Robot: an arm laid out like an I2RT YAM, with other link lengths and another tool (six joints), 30 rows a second.
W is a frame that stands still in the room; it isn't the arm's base.
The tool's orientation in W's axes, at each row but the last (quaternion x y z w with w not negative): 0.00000 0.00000 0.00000 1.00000; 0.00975 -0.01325 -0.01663 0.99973; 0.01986 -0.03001 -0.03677 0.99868; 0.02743 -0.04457 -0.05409 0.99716; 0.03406 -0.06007 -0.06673 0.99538; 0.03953 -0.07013 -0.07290 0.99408; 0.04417 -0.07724 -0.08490 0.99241
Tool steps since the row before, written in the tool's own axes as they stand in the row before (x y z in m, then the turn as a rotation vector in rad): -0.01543 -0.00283 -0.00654 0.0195 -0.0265 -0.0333; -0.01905 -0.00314 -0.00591 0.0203 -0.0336 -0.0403; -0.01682 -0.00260 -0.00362 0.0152 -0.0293 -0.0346; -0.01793 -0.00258 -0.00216 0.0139 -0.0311 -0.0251; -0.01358 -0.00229 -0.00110 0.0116 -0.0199 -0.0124; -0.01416 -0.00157 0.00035 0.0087 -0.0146 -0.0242; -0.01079 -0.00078 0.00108 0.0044 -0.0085 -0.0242
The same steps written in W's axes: -0.01543 -0.00283 -0.00654 0.0195 -0.0265 -0.0333; -0.01898 -0.00239 -0.00647 0.0203 -0.0335 -0.0404; -0.01671 -0.00120 -0.00470 0.0151 -0.0290 -0.0348; -0.01783 -0.00048 -0.00384 0.0128 -0.0312 -0.0256; -0.01352 -0.00034 -0.00283 0.0104 -0.0205 -0.0125; -0.01414 0.00056 -0.00169 0.0100 -0.0141 -0.0240; -0.01081 0.00105 -0.00059 0.0068 -0.0073 -0.0240
